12 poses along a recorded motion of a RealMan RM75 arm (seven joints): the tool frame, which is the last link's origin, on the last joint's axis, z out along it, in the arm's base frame.
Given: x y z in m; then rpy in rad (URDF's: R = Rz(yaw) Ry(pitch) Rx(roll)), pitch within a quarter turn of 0, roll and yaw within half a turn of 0.
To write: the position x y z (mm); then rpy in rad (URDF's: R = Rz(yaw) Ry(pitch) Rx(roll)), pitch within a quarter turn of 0, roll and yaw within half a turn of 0. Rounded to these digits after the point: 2 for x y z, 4 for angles.
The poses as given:
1: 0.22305, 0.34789, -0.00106, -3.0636, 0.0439, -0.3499
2: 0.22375, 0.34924, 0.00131, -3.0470, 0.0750, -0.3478
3: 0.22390, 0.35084, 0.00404, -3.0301, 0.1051, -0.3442
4: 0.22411, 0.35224, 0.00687, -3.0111, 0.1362, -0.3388
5: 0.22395, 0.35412, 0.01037, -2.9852, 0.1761, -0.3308
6: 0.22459, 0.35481, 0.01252, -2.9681, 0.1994, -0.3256
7: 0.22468, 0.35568, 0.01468, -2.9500, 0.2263, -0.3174
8: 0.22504, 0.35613, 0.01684, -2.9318, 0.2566, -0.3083
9: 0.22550, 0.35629, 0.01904, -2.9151, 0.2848, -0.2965
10: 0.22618, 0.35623, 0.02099, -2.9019, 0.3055, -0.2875
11: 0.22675, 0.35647, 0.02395, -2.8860, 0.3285, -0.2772
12: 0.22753, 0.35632, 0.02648, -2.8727, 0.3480, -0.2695
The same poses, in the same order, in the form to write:
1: 223.05, 347.89, -1.06, -3.0636, 0.0439, -0.3499
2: 223.75, 349.24, 1.31, -3.0470, 0.0750, -0.3478
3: 223.90, 350.84, 4.04, -3.0301, 0.1051, -0.3442
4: 224.11, 352.24, 6.87, -3.0111, 0.1362, -0.3388
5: 223.95, 354.12, 10.37, -2.9852, 0.1761, -0.3308
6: 224.59, 354.81, 12.52, -2.9681, 0.1994, -0.3256
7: 224.68, 355.68, 14.68, -2.9500, 0.2263, -0.3174
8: 225.04, 356.13, 16.84, -2.9318, 0.2566, -0.3083
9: 225.50, 356.29, 19.04, -2.9151, 0.2848, -0.2965
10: 226.18, 356.23, 20.99, -2.9019, 0.3055, -0.2875
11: 226.75, 356.47, 23.95, -2.8860, 0.3285, -0.2772
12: 227.53, 356.32, 26.48, -2.8727, 0.3480, -0.2695
